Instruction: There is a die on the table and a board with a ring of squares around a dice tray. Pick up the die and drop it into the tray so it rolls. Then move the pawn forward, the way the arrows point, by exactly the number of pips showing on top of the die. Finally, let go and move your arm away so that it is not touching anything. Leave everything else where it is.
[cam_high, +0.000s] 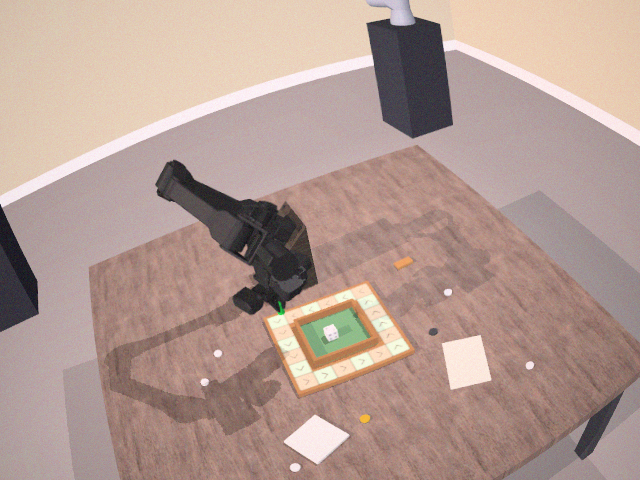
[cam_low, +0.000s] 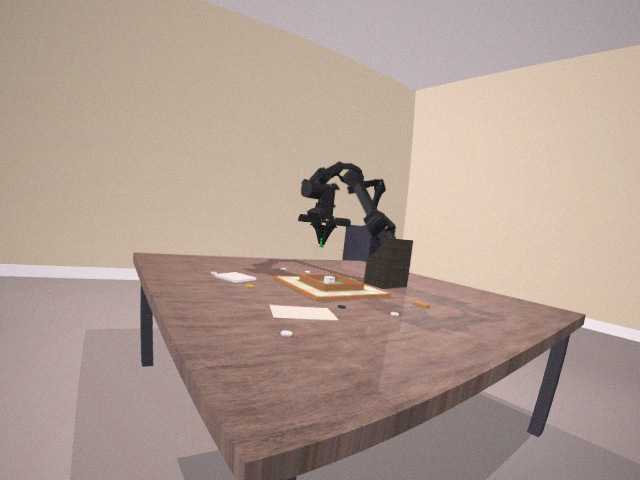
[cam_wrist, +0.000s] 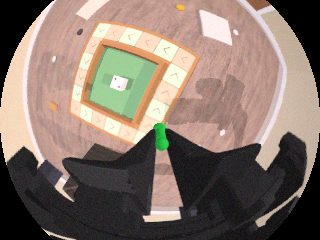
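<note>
Right now the white die is 110 mm below my gripper tip, 90 mm to the left of it and 30 mm ahead of it. The rest, counted from my gripper tip: green dice tray (130 mm below, 100 mm to the left, 30 mm ahead); then green pawn (10 mm above); then orange disc (290 mm ahead, 130 mm below, 40 mm to the left).
</note>
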